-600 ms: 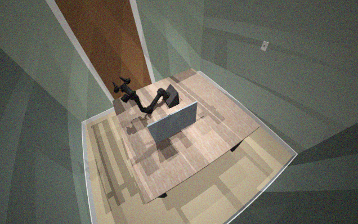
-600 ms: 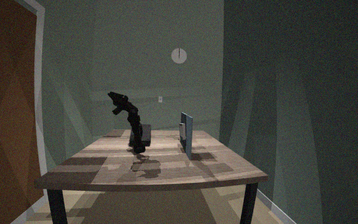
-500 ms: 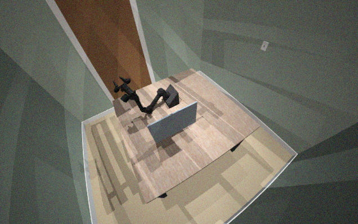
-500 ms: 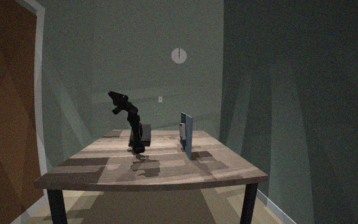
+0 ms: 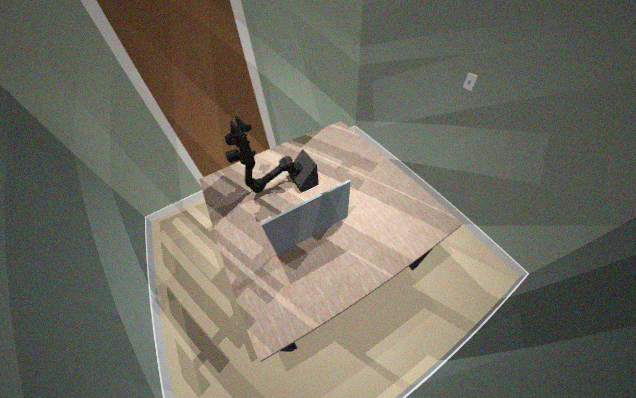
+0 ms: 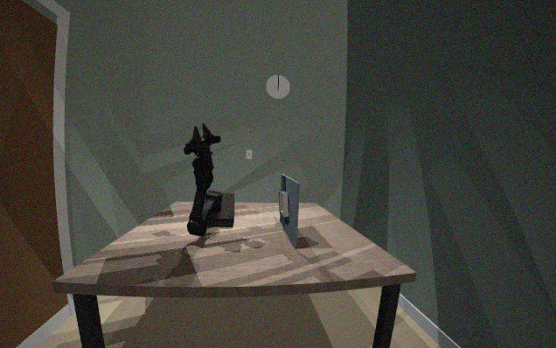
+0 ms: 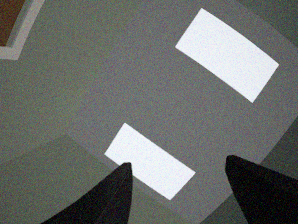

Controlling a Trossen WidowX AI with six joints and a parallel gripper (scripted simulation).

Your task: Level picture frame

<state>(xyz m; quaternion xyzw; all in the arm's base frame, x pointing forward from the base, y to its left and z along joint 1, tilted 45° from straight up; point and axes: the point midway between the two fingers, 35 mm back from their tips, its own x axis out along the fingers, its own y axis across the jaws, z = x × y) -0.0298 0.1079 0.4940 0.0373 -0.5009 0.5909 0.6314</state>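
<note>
My gripper tip is now 45 cm short of the picture frame, 14 cm to the right of it and 40 cm above it. Round my gripper tip: blue-grey wall panel 46 cm ahead, 13 cm to the left, 41 cm below.
</note>
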